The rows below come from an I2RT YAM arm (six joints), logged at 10 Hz.
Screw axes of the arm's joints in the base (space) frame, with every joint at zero. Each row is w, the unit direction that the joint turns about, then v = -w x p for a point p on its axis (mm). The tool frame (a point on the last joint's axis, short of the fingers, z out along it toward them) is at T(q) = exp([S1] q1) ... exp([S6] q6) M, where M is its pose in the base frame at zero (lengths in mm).
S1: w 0 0 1 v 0.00 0.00 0.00
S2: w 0 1 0 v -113.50 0.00 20.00
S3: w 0 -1 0 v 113.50 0.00 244.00
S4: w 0 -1 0 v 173.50 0.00 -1.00
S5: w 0 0 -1 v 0.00 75.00 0.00
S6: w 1 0 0 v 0.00 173.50 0.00
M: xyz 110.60 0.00 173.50 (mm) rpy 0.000 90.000 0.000 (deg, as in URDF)
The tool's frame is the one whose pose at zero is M.
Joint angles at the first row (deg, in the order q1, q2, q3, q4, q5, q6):
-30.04 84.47 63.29 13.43 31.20 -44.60
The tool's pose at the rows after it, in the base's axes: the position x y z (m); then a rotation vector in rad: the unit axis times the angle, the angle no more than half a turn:
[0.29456, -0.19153, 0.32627, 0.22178, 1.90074, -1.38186]
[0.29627, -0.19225, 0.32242, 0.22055, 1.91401, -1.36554]
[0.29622, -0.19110, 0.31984, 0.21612, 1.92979, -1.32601]
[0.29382, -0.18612, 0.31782, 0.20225, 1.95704, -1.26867]
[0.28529, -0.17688, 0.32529, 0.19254, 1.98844, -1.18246]
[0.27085, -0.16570, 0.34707, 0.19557, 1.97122, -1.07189]
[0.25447, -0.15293, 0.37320, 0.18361, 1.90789, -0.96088]
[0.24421, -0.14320, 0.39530, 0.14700, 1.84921, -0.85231]
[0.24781, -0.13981, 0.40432, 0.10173, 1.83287, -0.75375]
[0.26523, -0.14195, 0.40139, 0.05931, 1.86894, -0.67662]
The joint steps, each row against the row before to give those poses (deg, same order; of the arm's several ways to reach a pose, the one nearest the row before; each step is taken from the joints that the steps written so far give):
0.02 0.70 0.11 0.00 0.04 0.72
0.00 0.50 -0.03 -0.44 -0.43 0.66
0.04 -0.13 -0.10 -1.44 -1.31 1.42
0.35 -1.03 -0.46 -2.77 -1.82 1.77
0.40 -2.86 0.39 -6.06 -2.71 2.82
0.04 -4.33 1.70 -6.49 -4.30 3.76
0.00 -4.59 1.75 -4.11 -5.36 3.25
-0.02 -2.62 2.45 -2.82 -5.92 2.43
0.33 0.67 2.49 -1.66 -5.01 1.66
0.89 3.74 2.95 -1.73 -2.97 0.66

